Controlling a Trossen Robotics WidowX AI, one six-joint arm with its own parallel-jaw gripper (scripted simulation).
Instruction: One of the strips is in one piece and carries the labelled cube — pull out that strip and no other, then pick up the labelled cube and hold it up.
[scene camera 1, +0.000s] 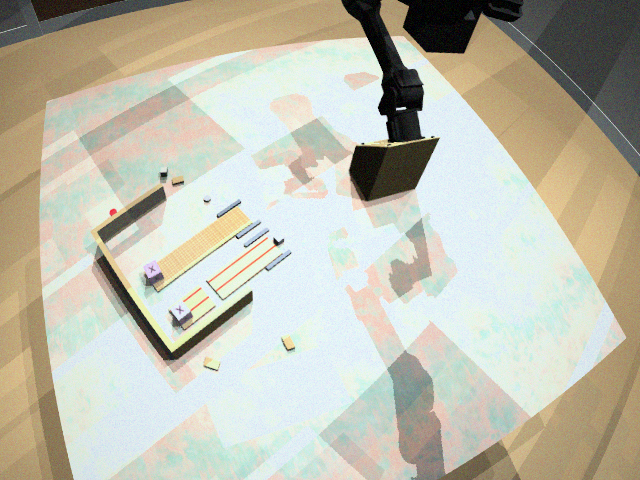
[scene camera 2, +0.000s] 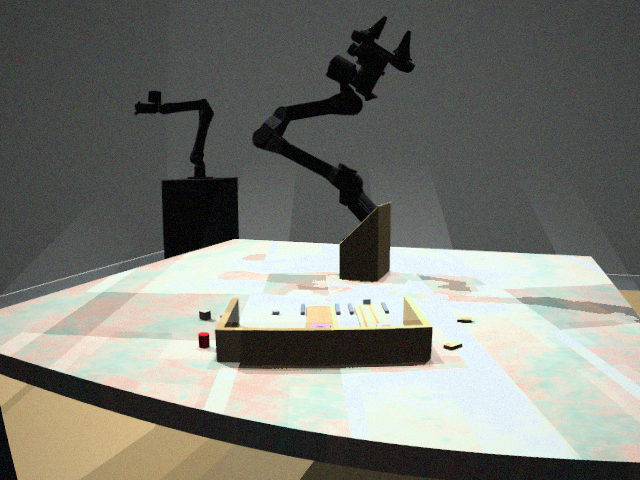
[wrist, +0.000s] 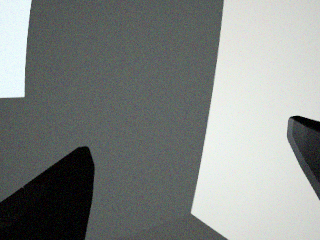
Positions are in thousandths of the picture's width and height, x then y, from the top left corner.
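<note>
My gripper (scene camera 2: 621, 49) is open with nothing in it, and I can see it in the wrist view (wrist: 605, 594) as well. There's also a long strip (scene camera 1: 405, 532), though in the wrist view that strip is out of frame.
</note>
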